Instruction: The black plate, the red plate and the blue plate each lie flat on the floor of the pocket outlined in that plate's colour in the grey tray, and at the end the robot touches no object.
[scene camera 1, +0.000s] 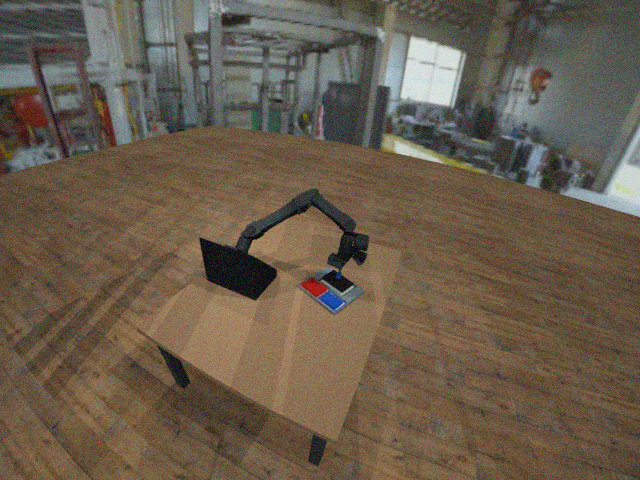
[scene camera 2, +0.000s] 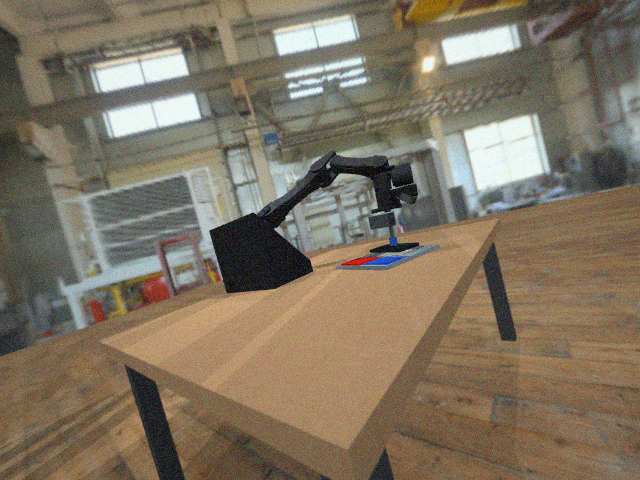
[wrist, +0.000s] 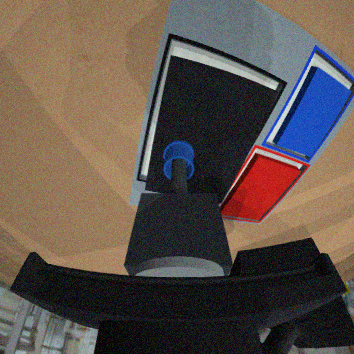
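Where they show: hand, its tool point: (scene camera 1: 338, 278) (wrist: 178, 149); arm's base, origin of its link: (scene camera 1: 239, 253) (scene camera 2: 256, 239) (wrist: 288, 323).
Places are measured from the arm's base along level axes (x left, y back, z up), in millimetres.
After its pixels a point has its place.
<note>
The black plate (scene camera 1: 343, 283) {x 179, y -468, z -144 mm} (scene camera 2: 381, 248) {x 173, y -401, z -140 mm} (wrist: 215, 105) {x 177, y -471, z -144 mm} hangs flat from my suction cup (scene camera 1: 338, 275) (scene camera 2: 393, 241) (wrist: 179, 161) {x 214, y -429, z -153 mm}, a little above the black-outlined pocket of the grey tray (scene camera 1: 355, 295) {x 139, y -543, z -161 mm} (scene camera 2: 432, 250) {x 158, y -563, z -171 mm} (wrist: 215, 25) {x 169, y -534, z -161 mm}. In the wrist view pale pocket floor shows along the plate's far and left sides, and the plate hides the rest. The red plate (scene camera 1: 313, 286) {x 111, y -335, z -159 mm} (scene camera 2: 360, 261) {x 93, y -355, z -159 mm} (wrist: 267, 185) {x 103, y -353, z -159 mm} lies in the red-outlined pocket. The blue plate (scene camera 1: 331, 300) {x 56, y -447, z -159 mm} (scene camera 2: 386, 260) {x 49, y -463, z -159 mm} (wrist: 317, 110) {x 59, y -455, z -159 mm} lies in the blue-outlined pocket.
The tray lies on a wooden table (scene camera 1: 310, 351) {x -234, y -458, z -172 mm} (scene camera 2: 310, 341) {x -384, y -517, z -172 mm} (wrist: 65, 150) {x 354, y -442, z -172 mm}. A large black block (scene camera 1: 235, 268) {x -81, y -29, z -19 mm} (scene camera 2: 253, 258) {x -82, y -60, z -61 mm} stands at the arm's base, apart from the tray. The table's edge runs beyond the tray on the side away from the block.
</note>
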